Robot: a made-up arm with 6 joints. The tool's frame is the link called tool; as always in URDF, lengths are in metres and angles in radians. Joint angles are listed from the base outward. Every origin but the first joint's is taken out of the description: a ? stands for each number. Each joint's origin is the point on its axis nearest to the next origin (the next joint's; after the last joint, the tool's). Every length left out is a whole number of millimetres.
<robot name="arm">
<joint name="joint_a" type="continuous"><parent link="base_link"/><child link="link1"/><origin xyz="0 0 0.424" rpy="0 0 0"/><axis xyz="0 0 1"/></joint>
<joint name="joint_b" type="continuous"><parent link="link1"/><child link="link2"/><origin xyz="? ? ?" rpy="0 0 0"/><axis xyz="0 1 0"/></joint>
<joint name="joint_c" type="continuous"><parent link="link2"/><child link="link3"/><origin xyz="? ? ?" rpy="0 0 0"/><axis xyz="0 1 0"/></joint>
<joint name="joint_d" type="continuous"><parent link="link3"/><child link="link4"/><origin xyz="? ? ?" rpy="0 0 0"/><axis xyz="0 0 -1"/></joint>
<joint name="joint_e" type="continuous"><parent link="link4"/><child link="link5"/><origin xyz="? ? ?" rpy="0 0 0"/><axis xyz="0 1 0"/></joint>
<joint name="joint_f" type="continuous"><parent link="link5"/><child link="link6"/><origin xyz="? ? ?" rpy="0 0 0"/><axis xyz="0 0 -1"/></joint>
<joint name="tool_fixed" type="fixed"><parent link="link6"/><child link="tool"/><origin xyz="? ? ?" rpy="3.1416 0 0"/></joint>
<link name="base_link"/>
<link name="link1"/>
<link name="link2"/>
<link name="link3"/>
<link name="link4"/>
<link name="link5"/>
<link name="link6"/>
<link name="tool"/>
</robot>
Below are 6 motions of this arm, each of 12 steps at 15 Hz.
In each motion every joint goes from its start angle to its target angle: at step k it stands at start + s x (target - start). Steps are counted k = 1, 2, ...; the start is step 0. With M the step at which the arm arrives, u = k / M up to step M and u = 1 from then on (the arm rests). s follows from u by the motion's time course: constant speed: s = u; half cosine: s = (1 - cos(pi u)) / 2; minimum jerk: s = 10 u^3 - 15 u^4 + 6 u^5.
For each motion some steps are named. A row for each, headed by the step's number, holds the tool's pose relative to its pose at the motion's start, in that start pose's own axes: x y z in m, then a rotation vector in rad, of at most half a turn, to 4 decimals.
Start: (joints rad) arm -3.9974 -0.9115 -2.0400 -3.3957 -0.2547 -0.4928
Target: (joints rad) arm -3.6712 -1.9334 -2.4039 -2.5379 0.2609 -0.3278
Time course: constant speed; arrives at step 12
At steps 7, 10, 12:
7: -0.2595 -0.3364 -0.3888 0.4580 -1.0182 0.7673
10: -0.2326 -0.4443 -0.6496 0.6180 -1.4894 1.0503
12: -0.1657 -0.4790 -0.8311 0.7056 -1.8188 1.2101

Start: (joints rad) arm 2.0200 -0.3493 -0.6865 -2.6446 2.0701 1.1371
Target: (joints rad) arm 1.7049 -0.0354 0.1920 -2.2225 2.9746 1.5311
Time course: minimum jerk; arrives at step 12
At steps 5, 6, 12:
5: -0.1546 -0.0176 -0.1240 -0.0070 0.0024 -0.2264
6: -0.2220 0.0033 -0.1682 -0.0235 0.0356 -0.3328
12: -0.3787 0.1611 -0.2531 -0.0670 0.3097 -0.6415

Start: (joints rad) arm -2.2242 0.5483 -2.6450 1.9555 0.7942 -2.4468
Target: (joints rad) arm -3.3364 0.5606 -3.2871 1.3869 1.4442 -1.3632
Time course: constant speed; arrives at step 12
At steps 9, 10, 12:
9: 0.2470 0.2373 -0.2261 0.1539 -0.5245 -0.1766
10: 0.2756 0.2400 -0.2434 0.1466 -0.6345 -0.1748
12: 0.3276 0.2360 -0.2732 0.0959 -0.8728 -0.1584

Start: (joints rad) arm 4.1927 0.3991 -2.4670 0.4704 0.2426 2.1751
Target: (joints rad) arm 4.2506 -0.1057 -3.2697 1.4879 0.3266 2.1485
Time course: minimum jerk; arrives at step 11
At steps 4, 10, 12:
4: -0.1580 -0.0790 -0.1390 0.0585 -0.3562 0.2024
10: -0.3595 -0.1542 -0.7150 -0.1913 -1.4850 0.5356
12: -0.3593 -0.1538 -0.7205 -0.1962 -1.4950 0.5361

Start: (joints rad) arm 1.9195 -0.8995 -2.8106 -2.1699 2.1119 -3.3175
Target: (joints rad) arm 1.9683 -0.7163 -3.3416 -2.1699 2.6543 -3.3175
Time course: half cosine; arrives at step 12
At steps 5, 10, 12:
5: 0.0440 -0.0135 0.0568 -0.1203 0.2654 0.0719
10: 0.1287 -0.0110 0.1221 -0.3280 0.6643 0.1544
12: 0.1397 -0.0092 0.1279 -0.3547 0.7114 0.1620

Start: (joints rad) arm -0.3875 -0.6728 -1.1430 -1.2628 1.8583 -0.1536
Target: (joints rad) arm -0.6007 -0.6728 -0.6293 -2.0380 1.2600 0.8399
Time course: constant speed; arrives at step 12
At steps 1, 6, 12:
1: 0.0107 -0.0059 0.0062 -0.0776 0.0129 0.0653
6: 0.0603 -0.0560 0.0338 -0.4116 0.1983 0.3006
12: 0.0994 -0.1682 0.0718 -0.5752 0.6024 0.3839

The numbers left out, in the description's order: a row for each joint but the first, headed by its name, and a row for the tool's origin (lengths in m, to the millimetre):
joint_b: 0 0 0
joint_c: 0.047 0 0.25
joint_d: 0.098 0 -0.431
joint_e: 0 0 0
joint_f: 0.11 0 -0.141
tool: 0 0 0

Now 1 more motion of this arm.
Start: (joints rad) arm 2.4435 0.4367 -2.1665 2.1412 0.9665 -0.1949
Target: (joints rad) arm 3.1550 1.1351 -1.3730 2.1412 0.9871 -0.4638
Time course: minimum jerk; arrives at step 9
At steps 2, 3, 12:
2: 0.0004 0.0899 0.0030 -0.0680 0.0006 0.0856
3: -0.0225 0.2463 -0.0040 -0.1980 -0.0057 0.2275
12: -0.4784 0.8129 -0.4381 -1.1987 -0.1961 0.8076

